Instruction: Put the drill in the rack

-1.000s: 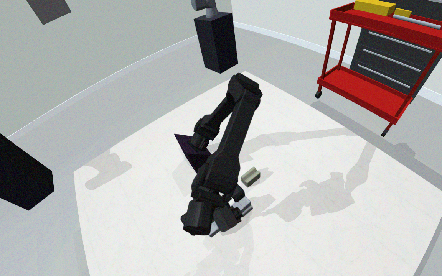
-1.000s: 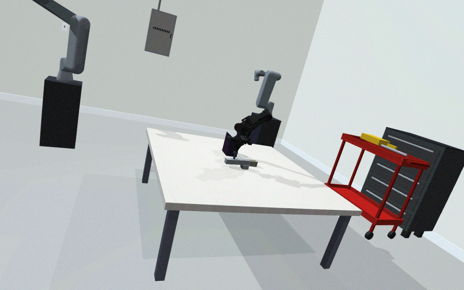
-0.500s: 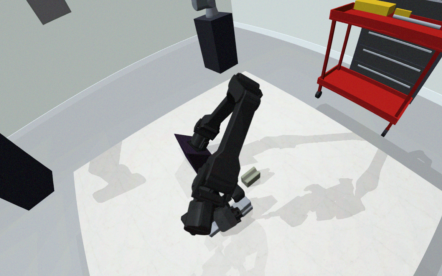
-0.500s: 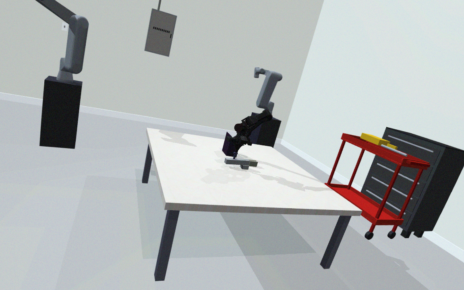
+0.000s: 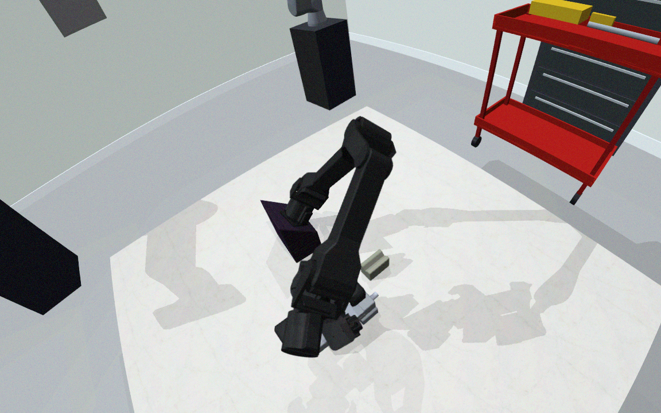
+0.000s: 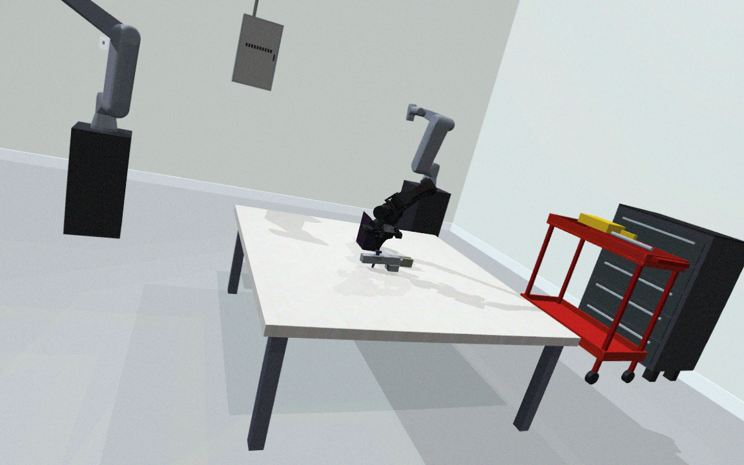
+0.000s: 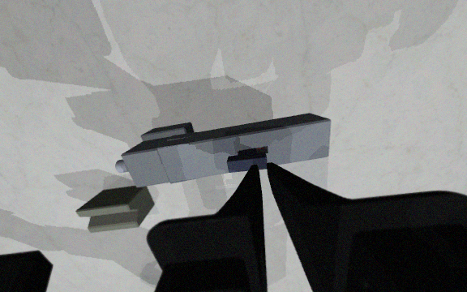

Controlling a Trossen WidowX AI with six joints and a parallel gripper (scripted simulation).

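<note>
Right now the blue key is 1 cm ahead of my gripper tip and 3 cm below it. Round my gripper tip: drill: 1 cm ahead, 8 cm to the left, 4 cm below; grey holder block: 1 cm ahead, 3 cm to the left, 5 cm below; rack: 5 cm behind, 21 cm to the left, 7 cm below.
</note>
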